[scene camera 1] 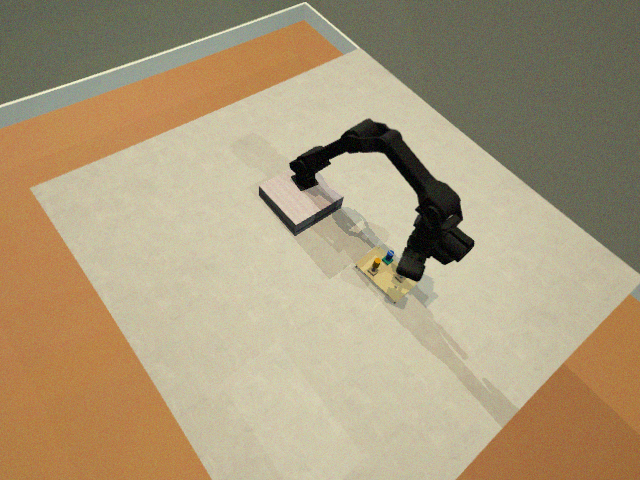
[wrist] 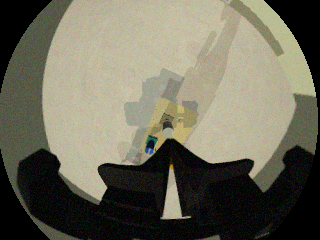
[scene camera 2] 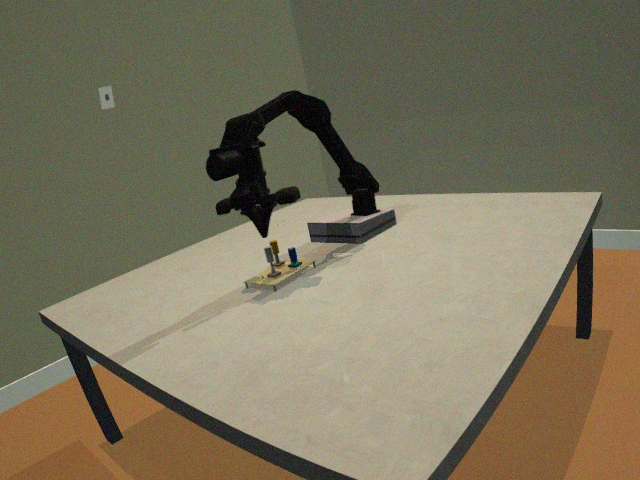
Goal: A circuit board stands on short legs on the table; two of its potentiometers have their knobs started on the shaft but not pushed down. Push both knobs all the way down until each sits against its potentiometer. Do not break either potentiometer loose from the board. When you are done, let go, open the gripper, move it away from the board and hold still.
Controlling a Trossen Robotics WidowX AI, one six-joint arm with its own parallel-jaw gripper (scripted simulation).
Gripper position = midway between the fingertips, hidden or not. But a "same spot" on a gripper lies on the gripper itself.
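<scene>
My gripper is visible in scene camera 1 point(409, 262). Scene camera 2 and the wrist view also show the gripper; on it, point(scene camera 2: 248, 208) and point(wrist: 222, 193) are the same spot.
</scene>
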